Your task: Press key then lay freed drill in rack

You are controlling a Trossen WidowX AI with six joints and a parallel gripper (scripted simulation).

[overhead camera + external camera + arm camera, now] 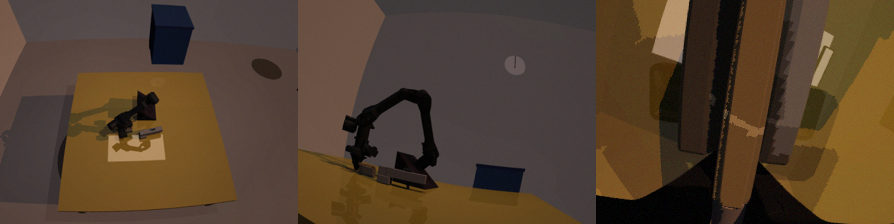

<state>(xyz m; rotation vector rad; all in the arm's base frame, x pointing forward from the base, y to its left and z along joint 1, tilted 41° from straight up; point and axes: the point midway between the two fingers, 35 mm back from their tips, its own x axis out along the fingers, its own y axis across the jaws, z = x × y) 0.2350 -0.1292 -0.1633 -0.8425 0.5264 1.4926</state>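
Right now the drill stub is 4 cm to the left of my gripper tip, 3 cm above it and 1 cm behind it. From my gripper tip the other things lie so: grey housing: 23 cm to the left, 3 cm ahead, 3 cm above; dark key: 26 cm to the left, 4 cm above, 3 cm ahead; dark block: 5 cm to the left, 1 cm behind, 1 cm above.
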